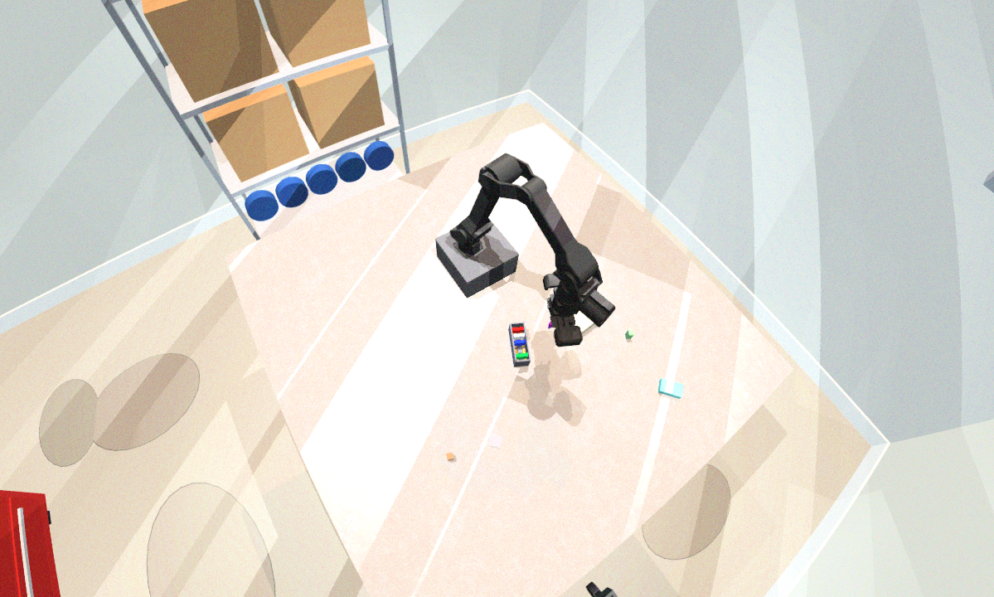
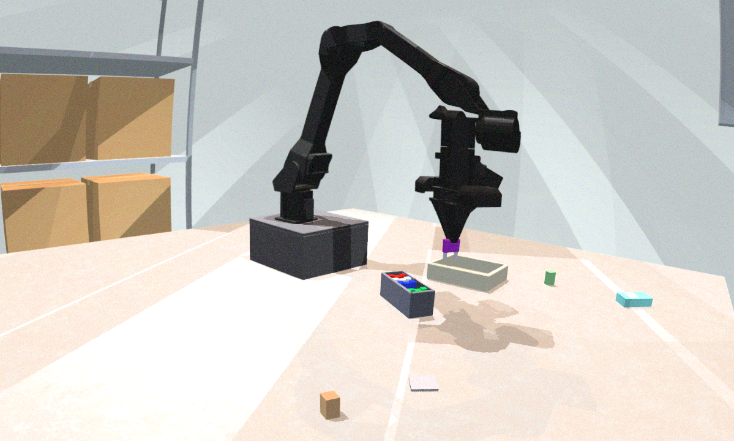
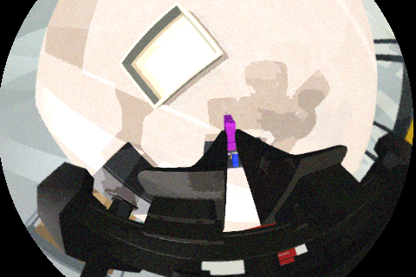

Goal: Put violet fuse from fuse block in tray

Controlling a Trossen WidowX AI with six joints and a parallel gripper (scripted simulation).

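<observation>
Right now the white tray is 1 cm behind my gripper tip, 12 cm to the left of it and 9 cm below it. Also, from my gripper tip: green block: 14 cm ahead, 19 cm to the left, 8 cm below; white flat tile: 12 cm ahead, 30 cm to the right, 9 cm below; violet fuse: 1 cm below.
</observation>
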